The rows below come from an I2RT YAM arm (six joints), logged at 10 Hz.
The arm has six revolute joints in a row. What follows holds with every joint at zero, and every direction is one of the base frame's.
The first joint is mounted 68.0 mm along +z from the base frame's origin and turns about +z.
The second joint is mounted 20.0 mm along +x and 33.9 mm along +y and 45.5 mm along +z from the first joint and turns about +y.
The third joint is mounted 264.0 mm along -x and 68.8 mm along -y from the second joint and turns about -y.
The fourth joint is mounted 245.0 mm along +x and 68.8 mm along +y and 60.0 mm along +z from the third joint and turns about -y.
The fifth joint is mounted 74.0 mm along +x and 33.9 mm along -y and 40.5 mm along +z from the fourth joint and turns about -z.
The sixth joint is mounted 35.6 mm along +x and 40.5 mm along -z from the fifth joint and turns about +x.
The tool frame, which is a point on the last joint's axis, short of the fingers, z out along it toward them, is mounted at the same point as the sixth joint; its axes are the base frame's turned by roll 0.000, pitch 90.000 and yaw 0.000 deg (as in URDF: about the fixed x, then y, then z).
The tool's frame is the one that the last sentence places.
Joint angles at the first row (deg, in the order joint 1, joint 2, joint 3, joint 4, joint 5, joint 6):
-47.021, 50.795, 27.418, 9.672, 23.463, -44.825
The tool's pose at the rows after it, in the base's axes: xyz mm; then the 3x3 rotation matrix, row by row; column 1 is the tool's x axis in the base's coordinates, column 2 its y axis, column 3 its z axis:
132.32, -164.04, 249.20; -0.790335, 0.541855, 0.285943; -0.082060, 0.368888, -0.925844; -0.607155, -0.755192, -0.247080
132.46, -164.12, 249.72; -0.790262, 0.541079, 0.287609; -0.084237, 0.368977, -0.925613; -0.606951, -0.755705, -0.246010
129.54, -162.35, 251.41; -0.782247, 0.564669, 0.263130; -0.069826, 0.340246, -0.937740; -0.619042, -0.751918, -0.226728
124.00, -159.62, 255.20; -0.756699, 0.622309, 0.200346; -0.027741, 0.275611, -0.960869; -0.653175, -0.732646, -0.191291
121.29, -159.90, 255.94; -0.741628, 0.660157, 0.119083; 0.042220, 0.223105, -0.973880; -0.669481, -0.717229, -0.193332
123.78, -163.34, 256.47; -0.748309, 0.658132, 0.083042; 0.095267, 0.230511, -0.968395; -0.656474, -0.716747, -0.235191
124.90, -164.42, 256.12; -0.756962, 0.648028, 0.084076; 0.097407, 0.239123, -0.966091; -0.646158, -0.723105, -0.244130
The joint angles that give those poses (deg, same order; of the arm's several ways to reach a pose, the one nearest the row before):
-47.022, 52.642, 28.563, 8.264, 24.959, -44.386
-47.022, 52.649, 28.653, 8.262, 24.871, -44.473
-47.022, 51.595, 28.216, 8.699, 26.537, -43.860
-47.020, 49.838, 27.687, 9.316, 30.564, -41.673
-46.934, 49.830, 28.122, 8.004, 35.311, -38.949
-46.845, 51.582, 30.141, 4.314, 36.998, -37.008
-46.846, 52.117, 30.498, 3.861, 36.829, -37.349

